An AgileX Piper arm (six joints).
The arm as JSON. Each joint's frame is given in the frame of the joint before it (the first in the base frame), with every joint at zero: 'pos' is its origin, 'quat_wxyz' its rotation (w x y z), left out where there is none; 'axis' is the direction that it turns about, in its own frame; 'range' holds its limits. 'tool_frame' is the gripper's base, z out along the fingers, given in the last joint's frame.
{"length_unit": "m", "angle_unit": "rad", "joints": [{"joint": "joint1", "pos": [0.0, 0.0, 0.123], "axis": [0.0, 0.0, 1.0], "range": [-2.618, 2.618]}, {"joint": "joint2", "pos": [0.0, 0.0, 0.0], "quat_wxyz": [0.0, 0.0, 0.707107, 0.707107], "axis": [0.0, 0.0, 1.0], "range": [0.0, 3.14]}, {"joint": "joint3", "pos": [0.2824, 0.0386, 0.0], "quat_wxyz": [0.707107, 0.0, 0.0, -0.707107], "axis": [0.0, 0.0, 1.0], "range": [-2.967, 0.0]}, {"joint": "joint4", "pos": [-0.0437, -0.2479, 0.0], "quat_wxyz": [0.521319, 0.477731, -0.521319, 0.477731], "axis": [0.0, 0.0, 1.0], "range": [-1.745, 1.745]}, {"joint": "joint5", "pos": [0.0, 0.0, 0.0], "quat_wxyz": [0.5, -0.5, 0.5, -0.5], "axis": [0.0, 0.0, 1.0], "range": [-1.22, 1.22]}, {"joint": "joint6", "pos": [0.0, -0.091, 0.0], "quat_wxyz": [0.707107, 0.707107, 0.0, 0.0], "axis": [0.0, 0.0, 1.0], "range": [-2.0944, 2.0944]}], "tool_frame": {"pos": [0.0, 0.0, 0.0]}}
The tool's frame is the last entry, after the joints.
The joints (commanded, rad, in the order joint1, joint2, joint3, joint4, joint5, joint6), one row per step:
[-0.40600 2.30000 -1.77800 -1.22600 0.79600 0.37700]
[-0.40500 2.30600 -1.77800 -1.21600 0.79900 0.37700]
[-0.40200 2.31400 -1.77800 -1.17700 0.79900 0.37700]
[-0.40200 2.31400 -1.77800 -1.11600 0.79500 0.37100]
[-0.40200 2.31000 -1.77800 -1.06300 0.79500 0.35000]
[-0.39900 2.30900 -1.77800 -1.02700 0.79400 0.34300]
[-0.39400 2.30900 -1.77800 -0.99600 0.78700 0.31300]
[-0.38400 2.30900 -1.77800 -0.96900 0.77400 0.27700]
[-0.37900 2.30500 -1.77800 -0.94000 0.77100 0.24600]
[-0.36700 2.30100 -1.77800 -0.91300 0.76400 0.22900]
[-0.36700 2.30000 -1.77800 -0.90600 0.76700 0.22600]
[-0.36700 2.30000 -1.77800 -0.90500 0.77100 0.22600]
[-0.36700 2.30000 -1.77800 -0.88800 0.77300 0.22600]
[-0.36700 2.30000 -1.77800 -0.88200 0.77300 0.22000]
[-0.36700 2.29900 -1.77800 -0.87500 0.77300 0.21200]
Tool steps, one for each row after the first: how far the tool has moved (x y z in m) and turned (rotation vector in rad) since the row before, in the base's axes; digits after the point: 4 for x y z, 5 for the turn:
[0.0001 0.0005 -0.0035 0.01000 0.00336 -0.00579]
[0.0005 0.0024 -0.0061 0.03552 -0.00647 -0.01378]
[-0.0005 0.0022 -0.0033 0.05015 -0.01886 -0.01977]
[-0.0007 0.0020 -0.0008 0.03818 -0.00614 -0.01029]
[0.0004 0.0028 -0.0013 0.02829 -0.00892 -0.00732]
[0.0016 0.0036 -0.0015 0.02062 0.00693 0.01633]
[0.0033 0.0058 -0.0012 0.01632 0.00829 0.03185]
[0.0011 0.0036 0.0007 0.01608 0.00640 0.01561]
[0.0031 0.0067 0.0008 0.01791 -0.00568 0.01723]
[-0.0003 0.0003 0.0002 0.00456 0.00091 -0.00303]
[-0.0004 0.0000 -0.0001 0.00050 0.00245 -0.00328]
[-0.0003 0.0007 -0.0008 0.01423 -0.00413 -0.00858]
[0.0000 0.0003 -0.0003 0.00365 0.00207 0.00169]
[-0.0001 0.0003 0.0002 0.00366 0.00213 0.00270]

